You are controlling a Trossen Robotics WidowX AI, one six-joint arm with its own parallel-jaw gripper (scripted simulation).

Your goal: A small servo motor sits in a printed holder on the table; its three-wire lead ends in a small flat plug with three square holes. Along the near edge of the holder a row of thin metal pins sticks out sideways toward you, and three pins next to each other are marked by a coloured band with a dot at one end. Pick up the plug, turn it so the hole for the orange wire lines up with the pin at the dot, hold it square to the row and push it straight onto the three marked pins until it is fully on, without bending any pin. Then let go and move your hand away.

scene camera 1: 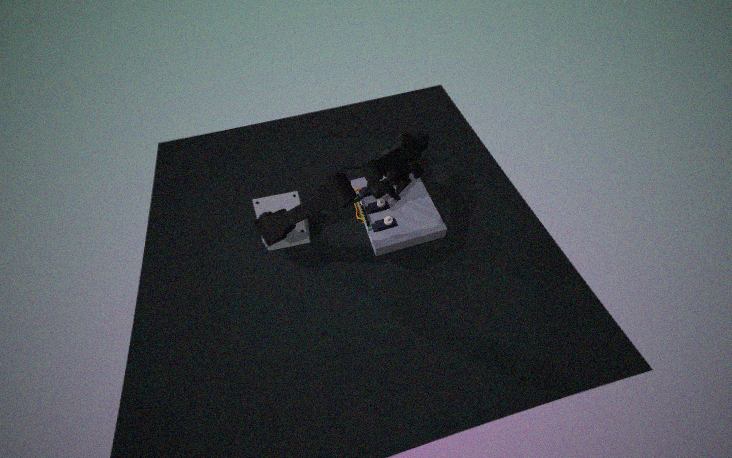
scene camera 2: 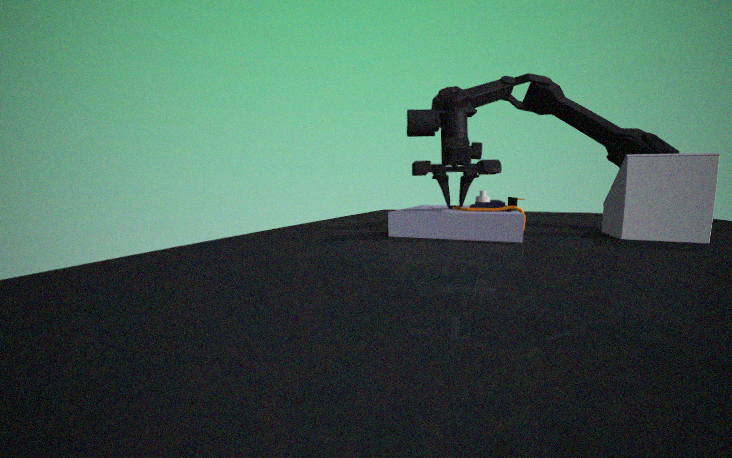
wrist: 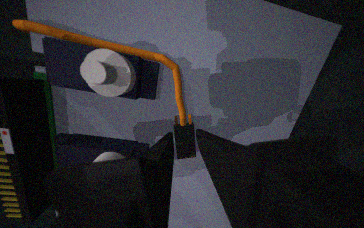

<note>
In view: the gripper [scene camera 2: 454, 207], a grey printed holder [scene camera 2: 424, 221], a white horn [wrist: 126, 78] and a servo motor [wrist: 71, 149].
The gripper shows as well in scene camera 1 [scene camera 1: 394, 195] and in the wrist view [wrist: 184, 135]. The grey printed holder also shows in scene camera 1 [scene camera 1: 418, 221].
</note>
